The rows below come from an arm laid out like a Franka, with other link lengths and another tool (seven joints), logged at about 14 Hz.
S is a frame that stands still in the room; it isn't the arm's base.
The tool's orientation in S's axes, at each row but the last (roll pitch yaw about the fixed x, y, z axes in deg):
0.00 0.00 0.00
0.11 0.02 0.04
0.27 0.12 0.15
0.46 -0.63 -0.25
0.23 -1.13 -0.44
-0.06 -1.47 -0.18
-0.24 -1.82 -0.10
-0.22 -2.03 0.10
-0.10 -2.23 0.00
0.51 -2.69 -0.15
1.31 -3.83 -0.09
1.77 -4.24 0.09
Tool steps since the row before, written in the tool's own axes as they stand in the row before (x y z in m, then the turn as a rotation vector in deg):
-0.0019 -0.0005 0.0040 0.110 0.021 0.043
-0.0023 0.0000 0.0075 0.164 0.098 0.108
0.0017 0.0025 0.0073 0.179 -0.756 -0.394
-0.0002 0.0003 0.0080 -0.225 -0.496 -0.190
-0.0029 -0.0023 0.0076 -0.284 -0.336 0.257
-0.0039 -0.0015 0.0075 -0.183 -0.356 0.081
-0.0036 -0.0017 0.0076 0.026 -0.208 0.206
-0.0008 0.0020 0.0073 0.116 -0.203 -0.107
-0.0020 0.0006 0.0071 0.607 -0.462 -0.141
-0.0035 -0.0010 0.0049 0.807 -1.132 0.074
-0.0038 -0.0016 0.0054 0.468 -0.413 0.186
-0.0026 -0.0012 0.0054 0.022 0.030 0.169
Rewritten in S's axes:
-0.0019 -0.0005 0.0040 0.110 0.021 0.043
-0.0023 0.0000 0.0075 0.164 0.098 0.108
0.0017 0.0025 0.0073 0.180 -0.754 -0.398
-0.0003 0.0002 0.0080 -0.225 -0.493 -0.196
-0.0031 -0.0023 0.0075 -0.292 -0.335 0.250
-0.0041 -0.0015 0.0074 -0.186 -0.355 0.077
-0.0038 -0.0017 0.0075 0.019 -0.207 0.208
-0.0011 0.0020 0.0073 0.120 -0.203 -0.102
-0.0023 0.0006 0.0070 0.612 -0.462 -0.116
-0.0037 -0.0010 0.0047 0.800 -1.135 0.102
-0.0042 -0.0017 0.0051 0.455 -0.418 0.207
-0.0030 -0.0014 0.0052 0.009 0.025 0.171

